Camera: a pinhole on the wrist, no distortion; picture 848 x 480 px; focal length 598.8 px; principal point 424.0 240.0 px. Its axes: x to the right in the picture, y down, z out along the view. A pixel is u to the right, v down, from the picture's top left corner.
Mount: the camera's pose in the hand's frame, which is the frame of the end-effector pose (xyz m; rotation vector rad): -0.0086 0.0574 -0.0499 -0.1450 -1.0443 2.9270
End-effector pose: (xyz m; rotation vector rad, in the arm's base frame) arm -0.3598 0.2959 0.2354 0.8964 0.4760 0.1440
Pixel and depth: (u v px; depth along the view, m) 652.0 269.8 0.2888
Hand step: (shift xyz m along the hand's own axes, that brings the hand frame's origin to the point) -0.1463 -0.1291 0.1550
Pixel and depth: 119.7 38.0 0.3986
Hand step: 0.1536 -0.1018 0.3580
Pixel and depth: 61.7 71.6 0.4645
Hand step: 0.2253 -0.1510 0.4124
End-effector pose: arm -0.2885 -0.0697 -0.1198 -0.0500 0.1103 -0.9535
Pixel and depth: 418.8 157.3 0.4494
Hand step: -0.0489 -0.1779 0.3359
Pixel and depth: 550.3 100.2 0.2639
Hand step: -0.0900 -0.0578 0.1881
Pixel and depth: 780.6 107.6 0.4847
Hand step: -0.3436 -0.1477 0.3690
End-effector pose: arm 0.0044 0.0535 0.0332 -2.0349 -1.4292 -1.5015
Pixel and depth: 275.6 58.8 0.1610
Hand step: 0.0152 -0.0087 0.1081
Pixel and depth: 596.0 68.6 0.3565
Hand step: -0.1457 -0.0821 0.2814
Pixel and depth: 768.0 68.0 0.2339
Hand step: -0.1654 -0.0299 0.1624
